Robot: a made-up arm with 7 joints.
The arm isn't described. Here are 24 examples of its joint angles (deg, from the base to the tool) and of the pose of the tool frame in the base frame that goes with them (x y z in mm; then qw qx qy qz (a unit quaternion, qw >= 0)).
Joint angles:
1: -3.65 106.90 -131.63 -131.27 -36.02 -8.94 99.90
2: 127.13 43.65 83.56 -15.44 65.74 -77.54 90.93
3: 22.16 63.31 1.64 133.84 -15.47 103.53 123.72
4: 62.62 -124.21 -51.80 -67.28 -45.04 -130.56 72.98
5: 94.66 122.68 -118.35 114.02 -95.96 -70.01 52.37
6: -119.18 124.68 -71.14 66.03 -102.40 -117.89 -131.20
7: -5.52 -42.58 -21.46 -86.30 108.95 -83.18 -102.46
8: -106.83 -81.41 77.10 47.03 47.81 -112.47 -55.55
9: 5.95 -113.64 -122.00 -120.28 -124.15 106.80 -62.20
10: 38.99 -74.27 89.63 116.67 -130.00 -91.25 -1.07
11: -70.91 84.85 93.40 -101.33 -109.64 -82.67 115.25
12: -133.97 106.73 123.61 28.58 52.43 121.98 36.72
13: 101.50 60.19 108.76 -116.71 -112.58 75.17 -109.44
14: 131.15 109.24 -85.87 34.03 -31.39 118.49 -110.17
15: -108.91 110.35 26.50 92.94 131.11 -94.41 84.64
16: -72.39 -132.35 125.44 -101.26 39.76 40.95 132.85
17: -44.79 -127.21 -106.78 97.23 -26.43 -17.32 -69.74
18: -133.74 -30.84 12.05 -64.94 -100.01 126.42 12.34
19: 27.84 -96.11 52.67 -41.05 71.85 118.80 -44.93
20: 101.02 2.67 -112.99 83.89 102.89 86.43 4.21
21: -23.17 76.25 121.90 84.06 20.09 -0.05 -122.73
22: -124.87 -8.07 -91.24 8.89 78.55 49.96 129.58
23: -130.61 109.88 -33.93 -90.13 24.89 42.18 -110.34
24: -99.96 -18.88 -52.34 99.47 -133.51 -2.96 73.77
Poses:
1: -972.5 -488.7 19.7 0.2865 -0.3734 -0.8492 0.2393
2: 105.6 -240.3 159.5 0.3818 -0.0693 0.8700 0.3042
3: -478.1 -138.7 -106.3 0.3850 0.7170 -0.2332 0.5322
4: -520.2 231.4 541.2 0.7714 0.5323 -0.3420 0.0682
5: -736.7 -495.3 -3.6 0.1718 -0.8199 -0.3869 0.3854
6: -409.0 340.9 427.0 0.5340 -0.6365 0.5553 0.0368
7: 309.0 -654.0 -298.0 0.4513 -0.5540 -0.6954 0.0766
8: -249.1 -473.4 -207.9 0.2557 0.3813 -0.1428 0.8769
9: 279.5 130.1 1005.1 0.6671 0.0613 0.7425 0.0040
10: -546.3 -652.6 333.1 0.1711 0.9226 0.2811 0.2012
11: -1365.7 -268.1 535.5 0.7394 -0.3992 -0.1581 0.5185
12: -805.4 -195.0 478.7 0.3616 0.8041 -0.1791 -0.4365
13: -1245.1 -49.9 575.7 0.1169 -0.9158 0.3571 0.1419
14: -723.5 13.0 239.9 0.5239 0.7268 0.1971 0.3980
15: 87.7 111.6 -468.2 0.0292 0.4945 -0.7452 0.4465
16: -372.0 -238.5 291.3 0.2603 0.9257 -0.1057 -0.2530
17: -317.0 -382.8 579.8 0.4616 0.2284 0.7106 0.4793
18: 68.1 129.3 821.4 0.6524 -0.3023 0.3801 0.5818
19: 40.0 52.7 828.4 0.1016 0.7899 0.3193 -0.5135
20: -935.2 106.1 170.2 0.7087 0.6674 -0.2176 0.0706
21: -742.3 -62.4 -21.7 0.6734 -0.6778 -0.0590 -0.2892
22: -771.6 425.9 187.7 0.8458 -0.5152 0.1215 0.0663
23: -504.6 111.7 -63.8 0.1357 0.1241 -0.9599 -0.2117
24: -654.3 -666.6 249.8 0.2734 -0.5443 -0.5080 0.6091
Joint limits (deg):
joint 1: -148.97..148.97
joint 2: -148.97..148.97
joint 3: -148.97..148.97
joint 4: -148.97..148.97
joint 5: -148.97..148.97
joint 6: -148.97..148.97
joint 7: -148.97..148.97
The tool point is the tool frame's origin. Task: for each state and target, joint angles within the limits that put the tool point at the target. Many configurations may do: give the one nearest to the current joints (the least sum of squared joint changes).
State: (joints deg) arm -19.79 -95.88 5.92 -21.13 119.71 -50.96 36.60
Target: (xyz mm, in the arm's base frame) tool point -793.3 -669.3 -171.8
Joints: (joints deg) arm -52.67 -125.30 -6.28 7.18 119.40 -54.49 37.75
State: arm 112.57 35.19 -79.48 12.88 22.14 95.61 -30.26
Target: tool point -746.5 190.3 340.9
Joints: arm 119.43 54.99 -51.13 2.57 47.95 88.02 -46.34
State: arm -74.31 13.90 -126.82 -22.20 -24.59 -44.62 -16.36
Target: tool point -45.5 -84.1 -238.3
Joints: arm -82.20 17.40 -107.41 -17.11 -37.10 -34.94 -13.87
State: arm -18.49 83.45 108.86 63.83 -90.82 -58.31 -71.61
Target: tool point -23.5 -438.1 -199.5
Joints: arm -48.95 96.73 130.46 95.78 -115.74 -49.72 -64.19
